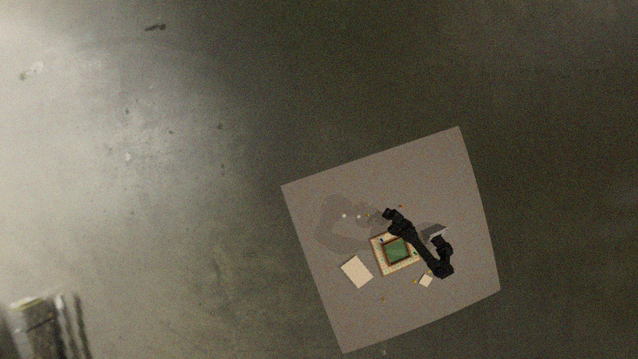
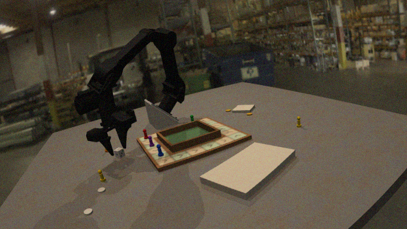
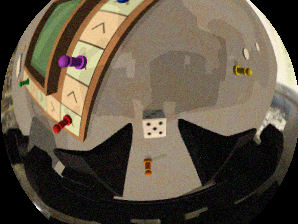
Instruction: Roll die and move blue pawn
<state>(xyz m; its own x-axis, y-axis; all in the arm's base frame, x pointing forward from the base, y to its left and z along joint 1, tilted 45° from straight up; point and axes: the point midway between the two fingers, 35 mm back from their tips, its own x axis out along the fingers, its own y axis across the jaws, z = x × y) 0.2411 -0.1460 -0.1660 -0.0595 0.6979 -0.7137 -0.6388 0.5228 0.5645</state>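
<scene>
My gripper tip is 110 mm short of the blue pawn, 120 mm to the right of it and 10 mm below it. Also, from my gripper tip: purple pawn (10 mm ahead, 110 mm to the left, 10 mm above); then orange pawn (80 mm behind, 50 mm to the right); then white die (right at my gripper tip).
</scene>
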